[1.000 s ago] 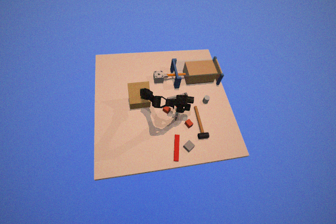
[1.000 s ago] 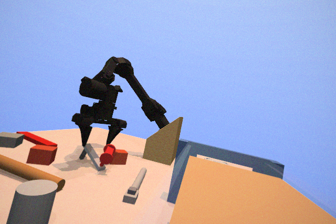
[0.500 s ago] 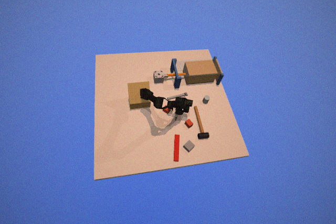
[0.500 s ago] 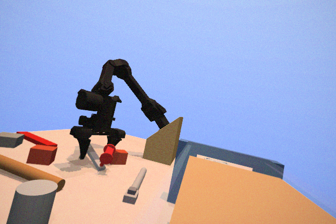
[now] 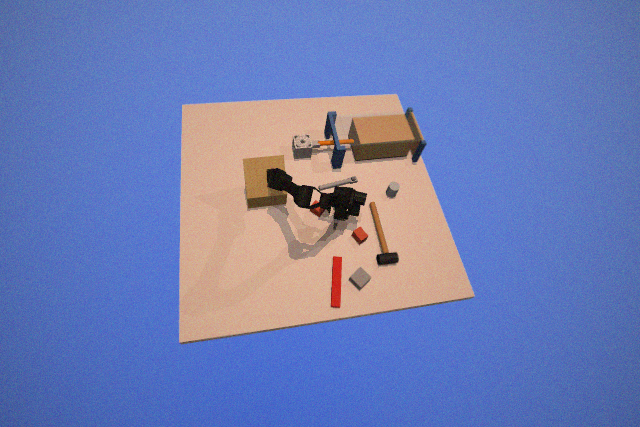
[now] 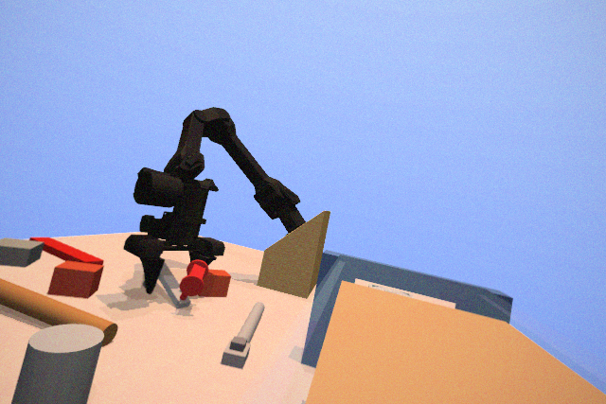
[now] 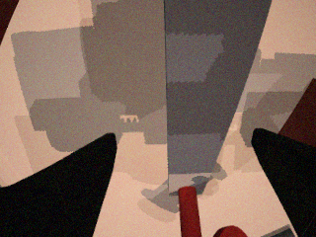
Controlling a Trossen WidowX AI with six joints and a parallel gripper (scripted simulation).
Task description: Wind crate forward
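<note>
Now: gripper tip 20 mm short of the red knob, 50 mm to the right of it and 30 mm below it. From my gripper tip the other things lie so: red bar: 60 mm behind, 330 mm to the right, 10 mm below; then winch handle: 10 mm to the left, 20 mm above; then grey block: 40 mm ahead, 330 mm to the right.
</note>
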